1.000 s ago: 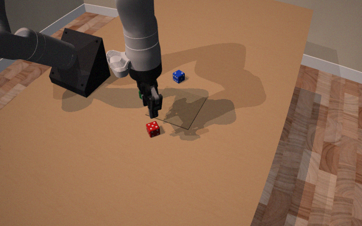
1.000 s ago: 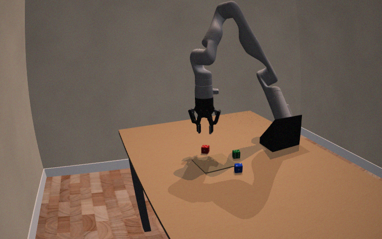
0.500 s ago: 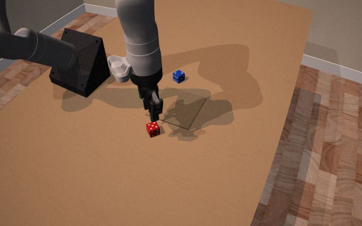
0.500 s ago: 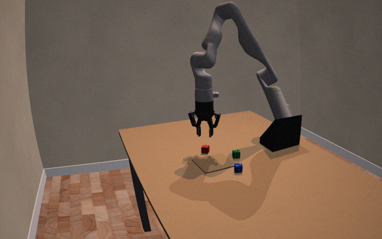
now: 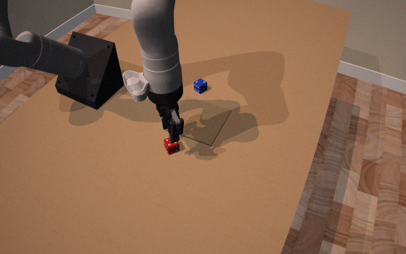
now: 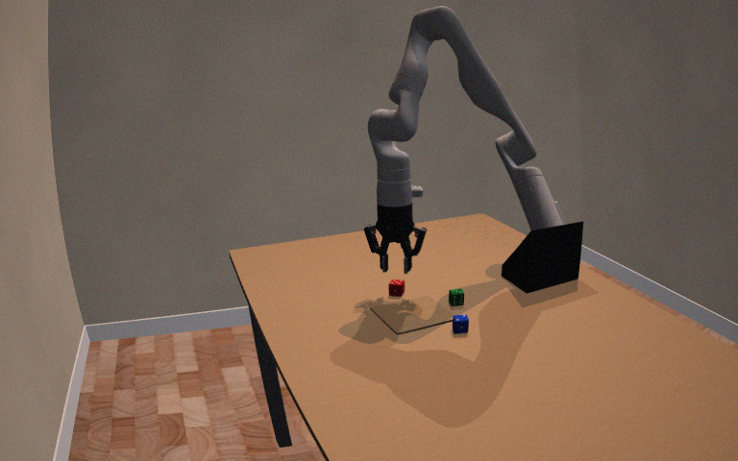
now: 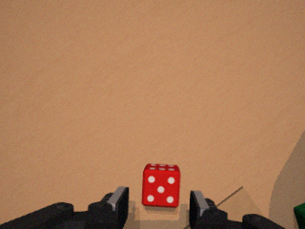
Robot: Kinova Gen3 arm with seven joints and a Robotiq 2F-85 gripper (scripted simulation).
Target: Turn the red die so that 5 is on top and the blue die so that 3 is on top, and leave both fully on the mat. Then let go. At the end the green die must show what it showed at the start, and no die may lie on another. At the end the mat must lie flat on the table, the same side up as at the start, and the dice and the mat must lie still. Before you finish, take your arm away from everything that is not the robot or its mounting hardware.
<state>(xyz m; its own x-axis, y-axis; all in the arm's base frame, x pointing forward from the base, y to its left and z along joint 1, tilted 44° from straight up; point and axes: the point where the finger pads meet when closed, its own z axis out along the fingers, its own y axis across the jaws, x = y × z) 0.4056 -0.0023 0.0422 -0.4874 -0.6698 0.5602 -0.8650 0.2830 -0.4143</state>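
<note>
The red die lies 60 mm below my hand. From my hand the other things lie so: thin tan mat: 120 mm to the left, 70 mm below, 10 mm behind; then blue die: 230 mm to the left, 80 mm behind, 60 mm below; then green die: 110 mm behind, 100 mm to the left, 60 mm below.
</note>
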